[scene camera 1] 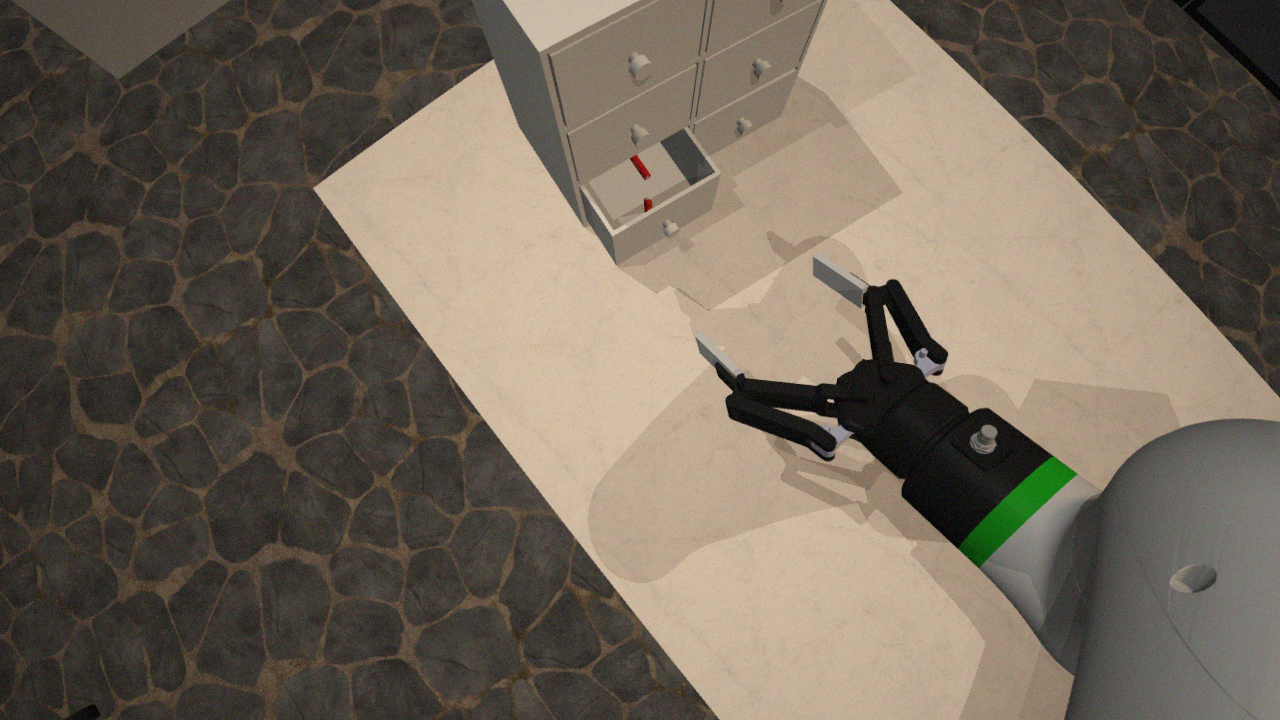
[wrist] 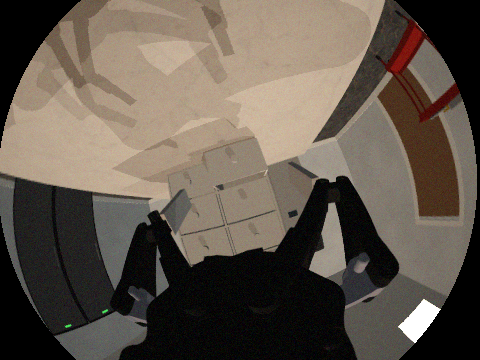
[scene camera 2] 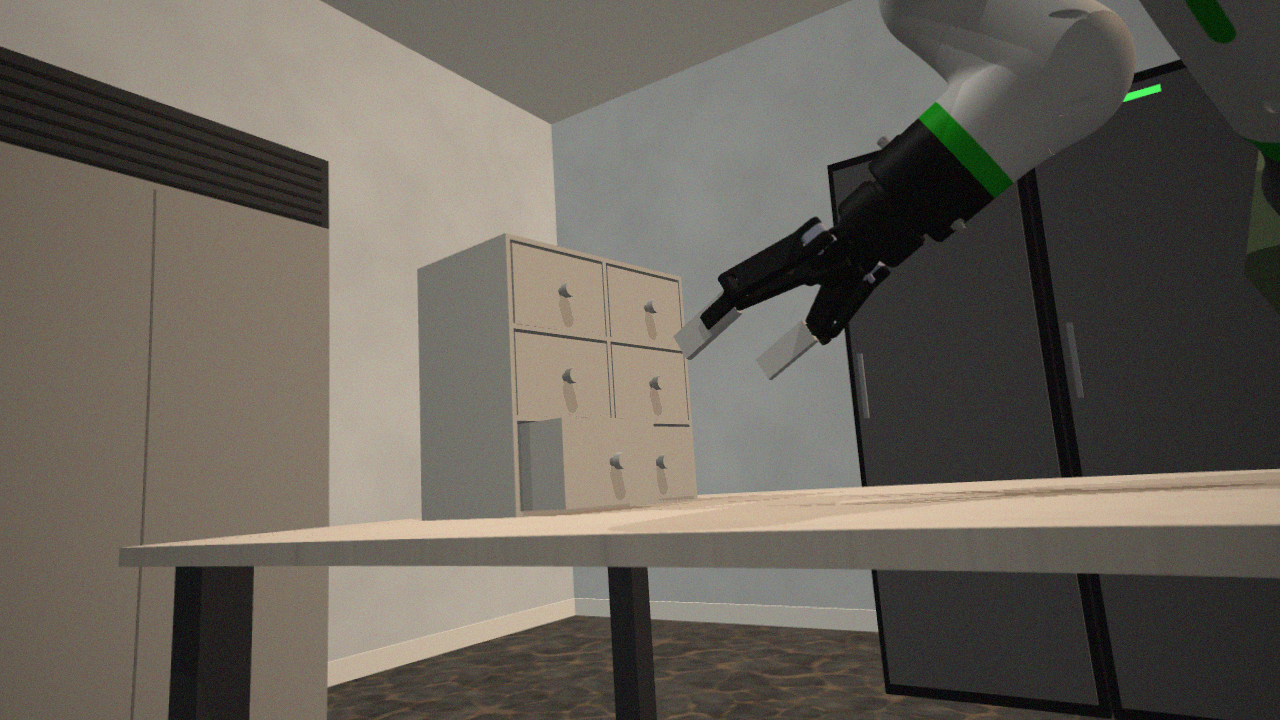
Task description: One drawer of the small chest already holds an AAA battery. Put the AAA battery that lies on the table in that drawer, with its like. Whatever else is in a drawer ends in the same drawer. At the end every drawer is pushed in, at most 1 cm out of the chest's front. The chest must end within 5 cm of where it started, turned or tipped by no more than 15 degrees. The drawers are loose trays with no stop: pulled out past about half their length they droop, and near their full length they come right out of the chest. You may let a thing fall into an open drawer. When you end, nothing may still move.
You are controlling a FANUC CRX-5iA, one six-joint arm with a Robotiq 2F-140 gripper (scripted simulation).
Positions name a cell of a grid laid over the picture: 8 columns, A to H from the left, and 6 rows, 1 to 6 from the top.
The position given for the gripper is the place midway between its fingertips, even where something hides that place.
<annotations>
gripper: scene camera 1 E3; wrist D4; scene camera 2 E3
</annotations>
